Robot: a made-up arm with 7 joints.
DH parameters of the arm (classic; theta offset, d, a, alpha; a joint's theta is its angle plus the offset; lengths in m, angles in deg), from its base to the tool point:
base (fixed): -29.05 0 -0.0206 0
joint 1: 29.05 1.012 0.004 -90
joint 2: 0 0.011 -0.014 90
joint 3: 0 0.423 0.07 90
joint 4: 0 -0.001 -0.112 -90
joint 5: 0 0.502 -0.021 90
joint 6: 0 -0.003 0.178 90
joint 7: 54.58 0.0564 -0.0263 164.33
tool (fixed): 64.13 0.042 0 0
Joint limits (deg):
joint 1: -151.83..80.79
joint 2: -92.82..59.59
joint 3: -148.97..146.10
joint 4: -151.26..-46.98
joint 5: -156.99..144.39
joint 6: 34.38..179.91
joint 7: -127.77..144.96
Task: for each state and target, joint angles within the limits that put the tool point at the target. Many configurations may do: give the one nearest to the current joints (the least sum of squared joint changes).
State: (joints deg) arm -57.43 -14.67 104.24 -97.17 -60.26 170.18 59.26
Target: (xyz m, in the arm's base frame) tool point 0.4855 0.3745 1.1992
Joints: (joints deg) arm -73.86 -4.88 86.42 -129.39 -75.71 179.91 56.18
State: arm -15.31 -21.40 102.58 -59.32 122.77 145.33 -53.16
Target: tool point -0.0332 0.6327 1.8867
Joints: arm -38.08 -20.50 104.01 -46.98 105.80 108.90 -29.27
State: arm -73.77 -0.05 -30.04 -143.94 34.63 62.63 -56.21
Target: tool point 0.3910 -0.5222 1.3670
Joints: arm -51.17 -4.18 -5.41 -108.11 38.22 70.27 -53.79
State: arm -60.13 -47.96 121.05 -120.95 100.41 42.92 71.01
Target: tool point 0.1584 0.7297 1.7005
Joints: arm -58.55 -10.49 115.55 -73.44 110.82 45.16 69.67
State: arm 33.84 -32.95 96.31 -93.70 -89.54 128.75 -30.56
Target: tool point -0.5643 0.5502 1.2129
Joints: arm 23.61 -32.66 91.16 -106.34 -91.89 127.88 -30.30
